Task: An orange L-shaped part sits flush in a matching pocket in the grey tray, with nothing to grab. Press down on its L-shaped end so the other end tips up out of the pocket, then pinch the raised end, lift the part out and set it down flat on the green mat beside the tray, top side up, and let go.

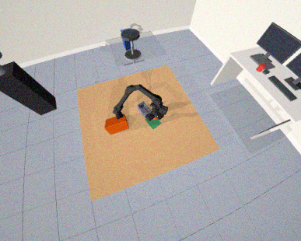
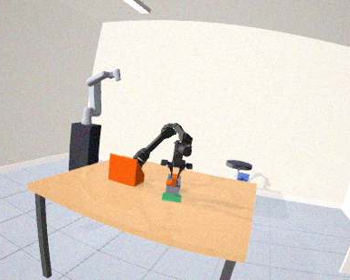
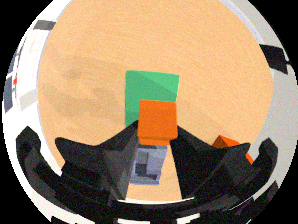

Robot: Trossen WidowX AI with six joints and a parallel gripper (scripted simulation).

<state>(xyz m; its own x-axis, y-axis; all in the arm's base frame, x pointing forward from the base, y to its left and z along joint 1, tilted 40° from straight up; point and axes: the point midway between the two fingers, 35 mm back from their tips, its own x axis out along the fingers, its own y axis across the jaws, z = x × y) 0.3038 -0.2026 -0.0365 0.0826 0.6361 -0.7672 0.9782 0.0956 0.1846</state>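
Right now the green mat is 150 mm below my gripper tip and 20 mm to the left of it. The rest, counted from my gripper tip: orange l-shaped part (30 mm to the left, 30 mm below, 20 mm behind).
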